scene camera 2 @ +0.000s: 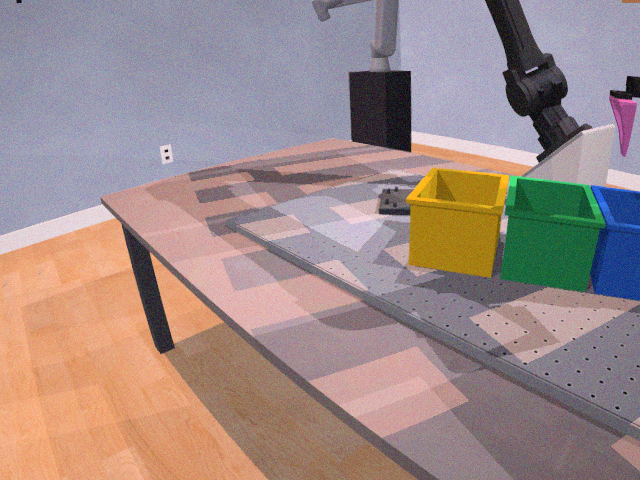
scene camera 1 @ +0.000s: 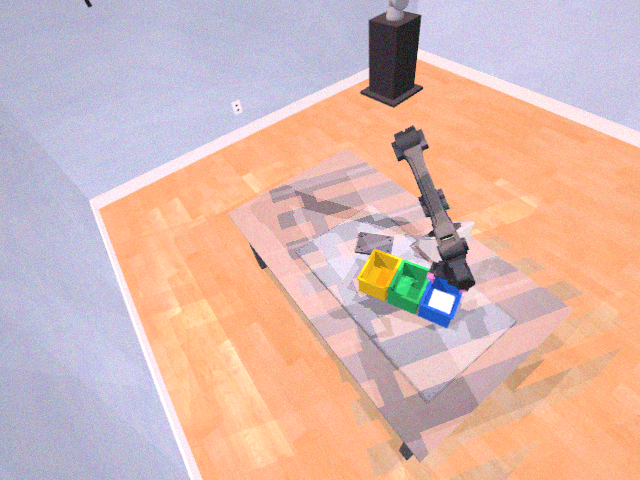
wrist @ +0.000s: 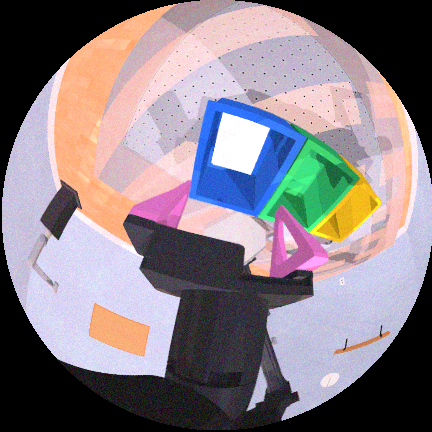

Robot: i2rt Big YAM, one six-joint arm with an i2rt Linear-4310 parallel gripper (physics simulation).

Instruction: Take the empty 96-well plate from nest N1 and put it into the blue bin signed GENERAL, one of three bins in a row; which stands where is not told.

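Places are measured from the arm's base along level axes (x up, y right, z ahead), in millimetres.
Pixels of known places: gripper, fingertip midpoint: (scene camera 1: 446, 286) (wrist: 236, 196); arm's base at its link origin: (scene camera 2: 568, 148).
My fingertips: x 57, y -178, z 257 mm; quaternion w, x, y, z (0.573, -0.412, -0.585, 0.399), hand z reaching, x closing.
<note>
For each thing: its top centre in the pictures, then the offset to it from my fingertips.
- white plate at its top centre: (wrist: 239, 142) (scene camera 1: 440, 305) dx -152, dy +1, dz -7 mm
- green bin at its top centre: (scene camera 2: 552, 196) (wrist: 310, 197) (scene camera 1: 410, 280) dx -72, dy +132, dz +30 mm
- dark flat block with pegs, top centre: (scene camera 2: 422, 194) (wrist: 321, 237) (scene camera 1: 374, 242) dx -150, dy +405, dz -61 mm
The white plate (scene camera 1: 442, 301) (wrist: 240, 143) lies inside the blue bin (scene camera 1: 433, 316) (scene camera 2: 617, 263) (wrist: 200, 150), below its rim; it looks flat, but its tilt is hard to tell. My gripper (scene camera 1: 447, 283) (wrist: 236, 196) is open, with nothing between its pink fingers, over the near rim side of the blue bin in the wrist view. In scene camera 2 one pink finger shows at the right edge, above bin height. The blue bin is at the end of the row. No sign text is readable, and nest N1 cannot be identified.
The green bin (scene camera 1: 398, 299) (scene camera 2: 547, 258) (wrist: 287, 200) stands in the middle of the row, the yellow bin (scene camera 1: 371, 289) (scene camera 2: 449, 242) (wrist: 320, 231) at the other end. A dark flat block with pegs (scene camera 1: 374, 242) (scene camera 2: 395, 201) lies behind the yellow bin. A white slanted panel (scene camera 2: 594, 155) stands behind the green bin.
</note>
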